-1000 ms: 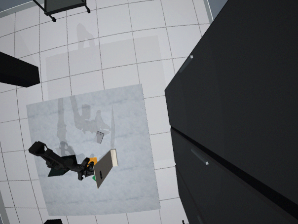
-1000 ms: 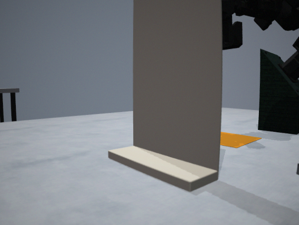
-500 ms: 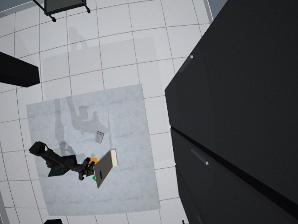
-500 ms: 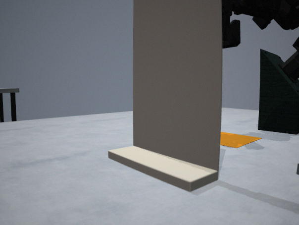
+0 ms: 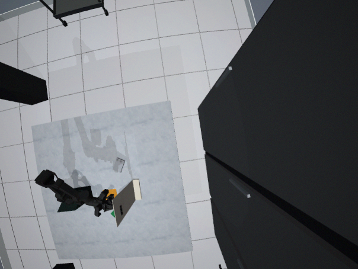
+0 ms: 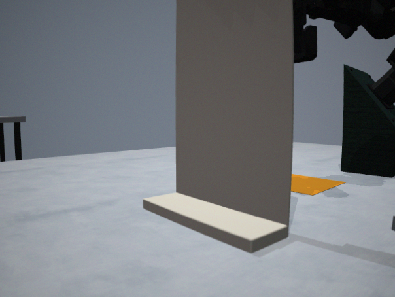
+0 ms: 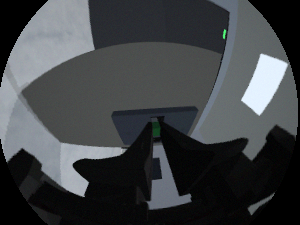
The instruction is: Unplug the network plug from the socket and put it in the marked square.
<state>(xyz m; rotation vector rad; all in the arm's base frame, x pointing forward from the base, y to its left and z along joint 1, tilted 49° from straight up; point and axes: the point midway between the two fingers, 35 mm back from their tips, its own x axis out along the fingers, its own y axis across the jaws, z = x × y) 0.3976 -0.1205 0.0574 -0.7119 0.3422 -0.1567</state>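
Right now the orange square is 20 cm behind my gripper tip, 2 cm to the right of it and 27 cm below it. From my gripper tip the other things lie so: network plug: 1 cm ahead; grey panel: 2 cm ahead, 1 cm to the right, 11 cm below; small grey plate: 6 cm behind, 22 cm to the left, 26 cm below.
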